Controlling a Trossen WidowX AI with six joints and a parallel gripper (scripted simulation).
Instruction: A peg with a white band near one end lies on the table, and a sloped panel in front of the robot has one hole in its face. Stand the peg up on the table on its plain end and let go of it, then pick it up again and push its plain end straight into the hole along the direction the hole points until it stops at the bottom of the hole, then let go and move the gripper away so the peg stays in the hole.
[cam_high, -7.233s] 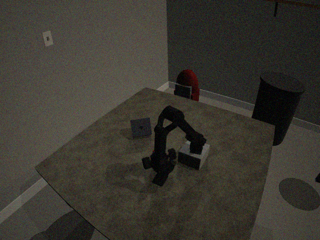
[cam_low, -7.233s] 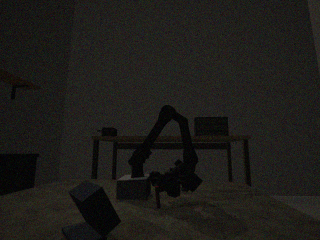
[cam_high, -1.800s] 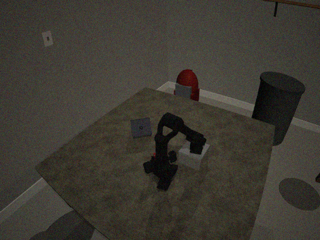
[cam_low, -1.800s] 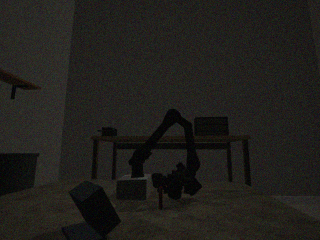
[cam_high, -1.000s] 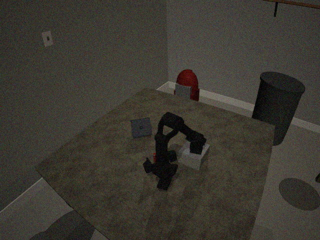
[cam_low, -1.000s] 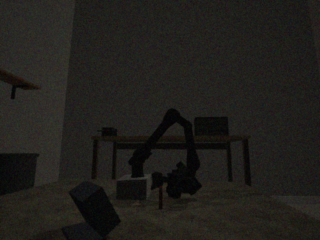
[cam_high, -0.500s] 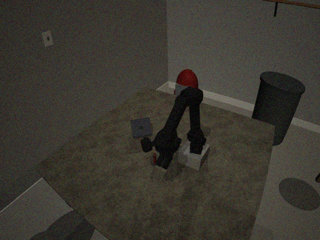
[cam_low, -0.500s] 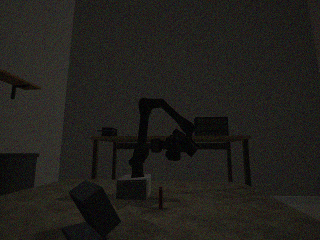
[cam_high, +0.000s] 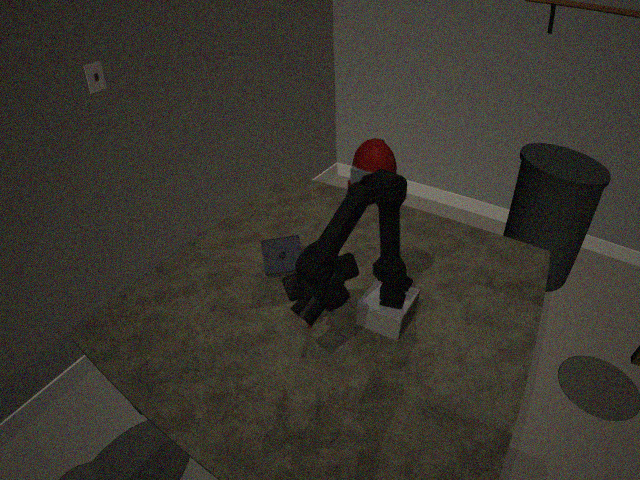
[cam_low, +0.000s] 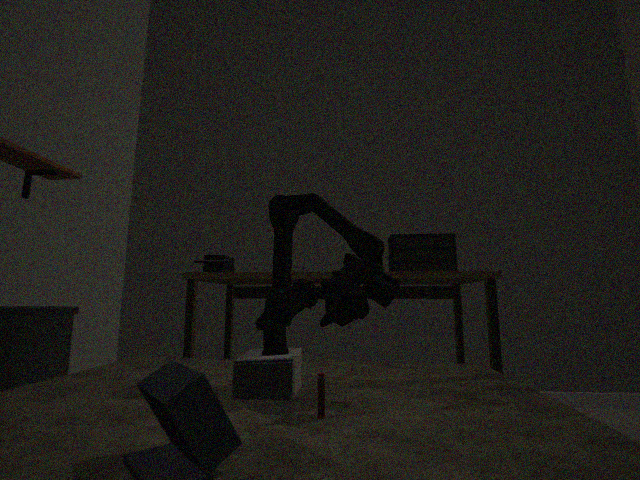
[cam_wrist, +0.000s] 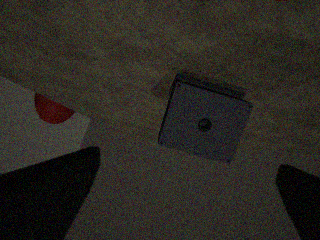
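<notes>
Right now the red peg is 1 cm ahead of my gripper tip, 3 cm to the left of it and 12 cm below it. From my gripper tip the other things lie so: dark sloped panel 20 cm ahead, 17 cm to the right, 11 cm below.
</notes>
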